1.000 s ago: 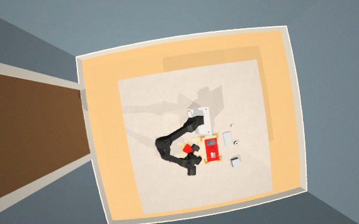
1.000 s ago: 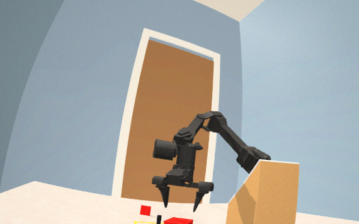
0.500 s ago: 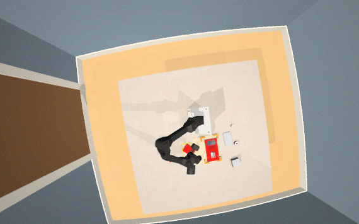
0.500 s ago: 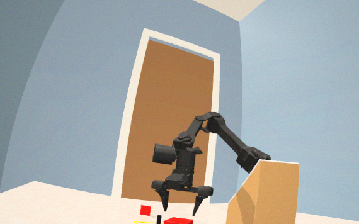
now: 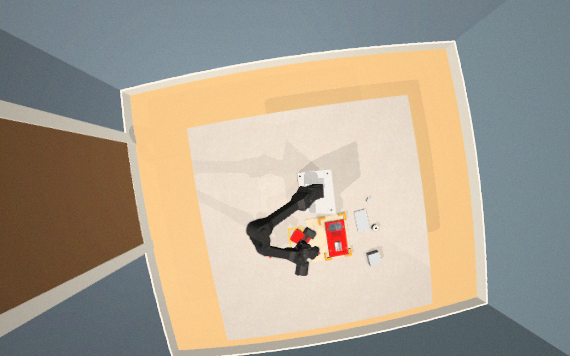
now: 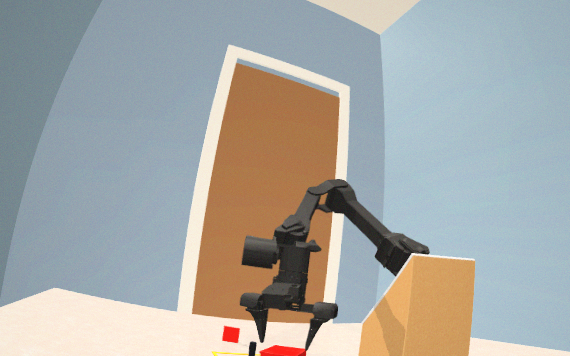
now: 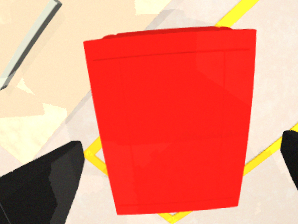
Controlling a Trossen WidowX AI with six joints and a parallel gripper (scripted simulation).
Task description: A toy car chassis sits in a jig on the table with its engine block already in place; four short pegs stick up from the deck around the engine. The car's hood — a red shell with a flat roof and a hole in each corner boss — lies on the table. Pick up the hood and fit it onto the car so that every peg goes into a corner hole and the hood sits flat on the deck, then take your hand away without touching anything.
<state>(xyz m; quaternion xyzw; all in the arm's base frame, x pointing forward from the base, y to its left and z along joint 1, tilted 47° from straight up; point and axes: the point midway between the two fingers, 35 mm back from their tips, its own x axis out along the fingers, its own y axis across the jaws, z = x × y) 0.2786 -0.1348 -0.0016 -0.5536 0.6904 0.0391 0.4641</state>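
Now: the red hood 20 mm below my gripper tip. Round my gripper tip: small white wheel (20 mm behind, 430 mm to the left, 30 mm below); jig (20 mm ahead, 180 mm to the left, 20 mm below).
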